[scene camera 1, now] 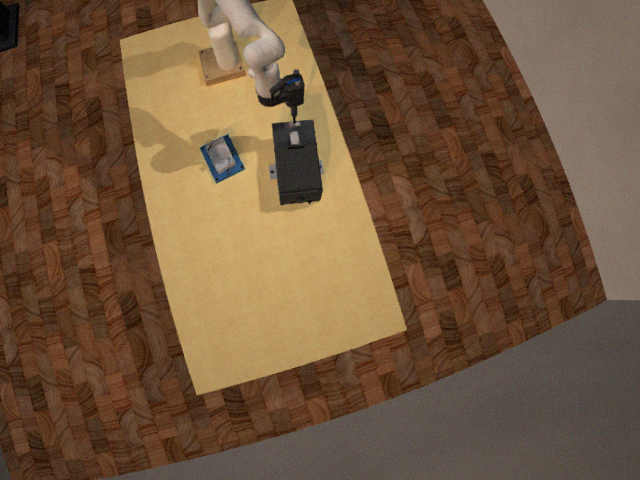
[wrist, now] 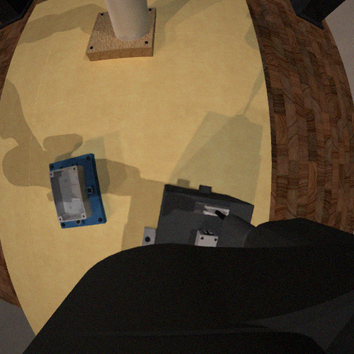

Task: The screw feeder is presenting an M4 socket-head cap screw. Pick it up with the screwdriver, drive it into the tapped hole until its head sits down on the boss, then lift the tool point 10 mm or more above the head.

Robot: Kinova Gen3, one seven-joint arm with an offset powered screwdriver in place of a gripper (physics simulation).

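A screw feeder (wrist: 178, 224) is 30 cm from the lens. For a blue plate (wrist: 89, 165), I find that it is 45 cm from the lens. As for the marked spots on the screw feeder and the blue plate, they are 26 cm apart.
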